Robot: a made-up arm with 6 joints.
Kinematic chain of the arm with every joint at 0, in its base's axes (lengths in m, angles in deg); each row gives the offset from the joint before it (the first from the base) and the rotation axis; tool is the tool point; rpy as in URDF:
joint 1: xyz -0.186 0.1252 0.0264 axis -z
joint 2: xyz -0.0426 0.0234 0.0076 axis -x
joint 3: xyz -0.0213 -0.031 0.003 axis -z
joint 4: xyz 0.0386 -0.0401 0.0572 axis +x
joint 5: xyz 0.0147 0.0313 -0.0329 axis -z
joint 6: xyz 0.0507 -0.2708 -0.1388 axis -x
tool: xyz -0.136 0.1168 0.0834 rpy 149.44 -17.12 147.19
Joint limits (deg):
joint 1: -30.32..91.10
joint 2: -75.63..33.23
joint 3: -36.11..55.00
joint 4: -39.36..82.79
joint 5: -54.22..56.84
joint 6: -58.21..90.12
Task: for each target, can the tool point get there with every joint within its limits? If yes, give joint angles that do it. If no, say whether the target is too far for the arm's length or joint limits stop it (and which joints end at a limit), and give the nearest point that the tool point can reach.
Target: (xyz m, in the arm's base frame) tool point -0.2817 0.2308 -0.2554
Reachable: yes | joints 57.29 -34.12 41.73 3.04 -28.55 76.50
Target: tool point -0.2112 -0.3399 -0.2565
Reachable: no: joint limits stop it (at a limit: joint 1, joint 4, joint 5, joint 6) | nearest point -0.2187 -0.2272 -0.1852 | short by 0.134 m
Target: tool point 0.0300 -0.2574 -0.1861
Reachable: no: joint limits stop it (at a limit: joint 1, joint 4, joint 5, joint 6) | nearest point -0.0295 -0.1807 -0.1403 | short by 0.107 m
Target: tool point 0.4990 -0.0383 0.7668
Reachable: no: too far | nearest point 0.0076 0.0503 0.3008 | short by 0.683 m
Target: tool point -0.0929 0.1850 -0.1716
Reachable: yes | joints 7.79 -65.53 -0.47 54.61 -40.34 -44.13
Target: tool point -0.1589 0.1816 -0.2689
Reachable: yes | joints 45.04 -54.55 17.83 2.00 -43.77 73.55
